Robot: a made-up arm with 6 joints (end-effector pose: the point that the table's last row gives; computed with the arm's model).
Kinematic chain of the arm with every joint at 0, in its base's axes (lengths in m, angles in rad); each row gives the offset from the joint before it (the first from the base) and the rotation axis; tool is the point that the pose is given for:
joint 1: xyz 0 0 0.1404 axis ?
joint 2: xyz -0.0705 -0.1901 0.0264 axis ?
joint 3: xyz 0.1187 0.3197 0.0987 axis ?
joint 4: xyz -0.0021 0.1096 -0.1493 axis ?
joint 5: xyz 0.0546 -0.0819 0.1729 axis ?
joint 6: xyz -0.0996 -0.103 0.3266 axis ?
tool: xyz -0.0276 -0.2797 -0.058
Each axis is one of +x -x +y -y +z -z.
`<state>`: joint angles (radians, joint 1 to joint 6).
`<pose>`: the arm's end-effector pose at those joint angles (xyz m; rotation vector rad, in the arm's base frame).
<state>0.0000 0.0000 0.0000 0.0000 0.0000 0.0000</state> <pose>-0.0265 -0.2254 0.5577 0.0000 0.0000 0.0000</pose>
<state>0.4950 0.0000 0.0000 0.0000 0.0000 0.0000</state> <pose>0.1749 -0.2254 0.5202 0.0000 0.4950 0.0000</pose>
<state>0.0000 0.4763 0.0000 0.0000 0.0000 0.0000</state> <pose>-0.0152 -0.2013 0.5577 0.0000 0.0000 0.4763</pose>
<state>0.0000 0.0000 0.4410 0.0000 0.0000 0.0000</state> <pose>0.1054 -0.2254 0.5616 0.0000 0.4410 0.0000</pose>
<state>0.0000 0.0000 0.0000 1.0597 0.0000 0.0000</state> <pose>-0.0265 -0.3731 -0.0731 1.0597 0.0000 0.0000</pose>
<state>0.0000 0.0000 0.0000 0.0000 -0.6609 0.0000</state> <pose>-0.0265 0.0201 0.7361 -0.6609 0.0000 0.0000</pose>
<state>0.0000 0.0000 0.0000 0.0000 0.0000 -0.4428</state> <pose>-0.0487 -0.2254 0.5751 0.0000 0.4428 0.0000</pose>
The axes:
joint 1: +y
joint 2: +z
joint 3: +y
joint 4: +x
joint 5: +x
joint 6: -y

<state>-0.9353 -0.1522 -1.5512 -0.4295 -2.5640 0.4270</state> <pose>0.1383 0.6019 0.4522 -1.6164 0.0069 -2.6909</pose>
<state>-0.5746 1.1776 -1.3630 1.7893 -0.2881 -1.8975</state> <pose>0.3123 0.4191 0.2300 -1.1134 0.2009 2.4062</pose>
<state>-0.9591 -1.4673 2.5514 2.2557 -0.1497 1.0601</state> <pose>-0.5290 0.1532 0.7583 -1.3961 -1.4253 2.2024</pose>
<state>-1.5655 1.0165 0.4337 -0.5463 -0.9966 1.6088</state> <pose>-0.5149 0.4636 -0.3925 1.8382 1.4921 -1.3550</pose>
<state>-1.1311 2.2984 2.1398 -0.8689 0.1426 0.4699</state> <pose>-0.2261 -0.0480 -0.5579 -2.8712 0.5981 0.7344</pose>
